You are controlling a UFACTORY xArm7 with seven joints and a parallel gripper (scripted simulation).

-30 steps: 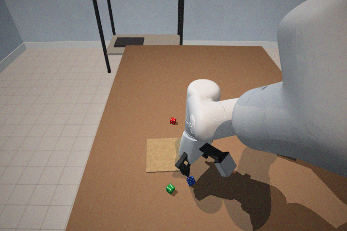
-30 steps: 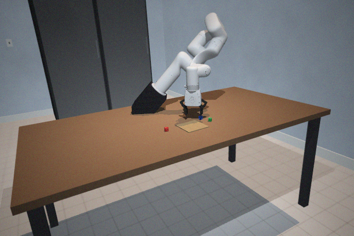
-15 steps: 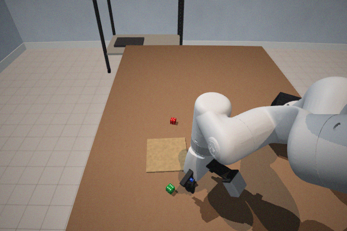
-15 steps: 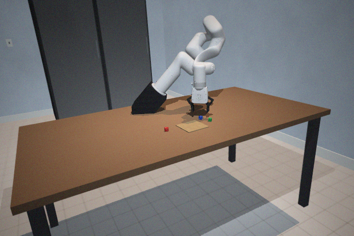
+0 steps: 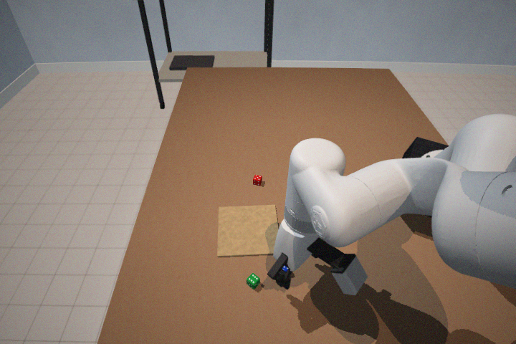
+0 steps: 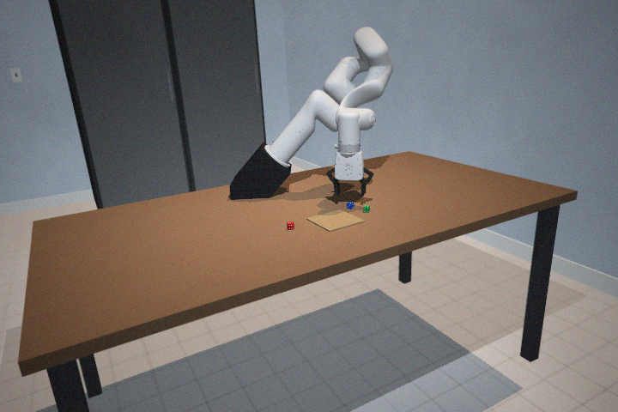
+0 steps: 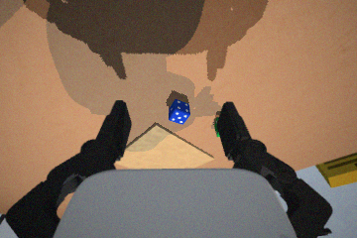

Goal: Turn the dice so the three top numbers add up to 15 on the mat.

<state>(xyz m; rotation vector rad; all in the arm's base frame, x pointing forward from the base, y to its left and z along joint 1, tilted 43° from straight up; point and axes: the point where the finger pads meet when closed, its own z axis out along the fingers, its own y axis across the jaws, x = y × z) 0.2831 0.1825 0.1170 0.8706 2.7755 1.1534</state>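
The blue die is 40 mm below my hand, 30 mm ahead of it and 10 mm to the right of it. Round my hand: tan mat 130 mm ahead, 100 mm to the right, 50 mm below; green die 80 mm ahead, 40 mm below, 30 mm to the left; red die 250 mm to the right, 140 mm ahead, 40 mm below.
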